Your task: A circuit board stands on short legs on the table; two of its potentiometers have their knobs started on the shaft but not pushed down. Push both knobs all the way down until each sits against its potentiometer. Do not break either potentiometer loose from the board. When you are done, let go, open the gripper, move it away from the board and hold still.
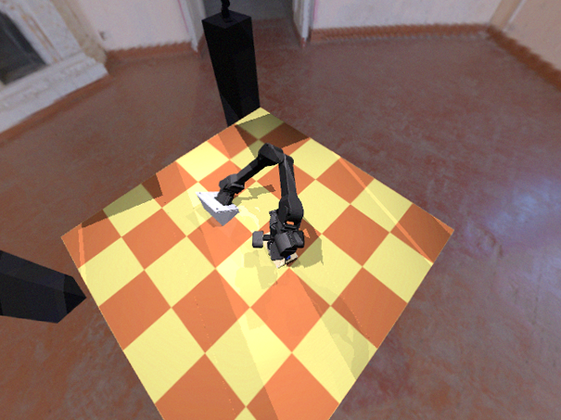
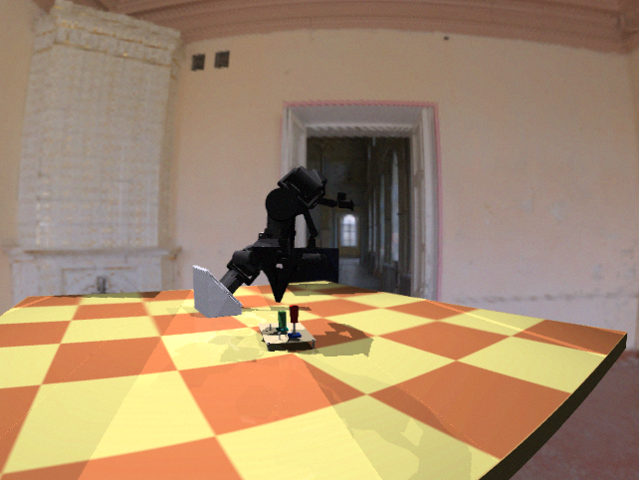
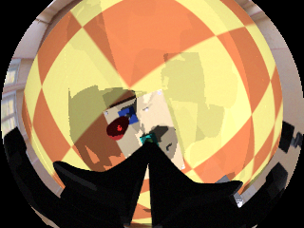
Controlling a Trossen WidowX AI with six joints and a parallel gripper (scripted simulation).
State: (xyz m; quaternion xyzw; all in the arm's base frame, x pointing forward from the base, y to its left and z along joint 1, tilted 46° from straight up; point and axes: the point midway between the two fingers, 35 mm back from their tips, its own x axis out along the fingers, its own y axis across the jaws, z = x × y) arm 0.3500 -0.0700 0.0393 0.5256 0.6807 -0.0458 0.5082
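Now: the red knob 30 mm ahead of my gripper tip, 20 mm to the left of it and 20 mm below it. From my gripper tip the other things lie so: green knob: 40 mm below, 20 mm to the left, 20 mm behind.
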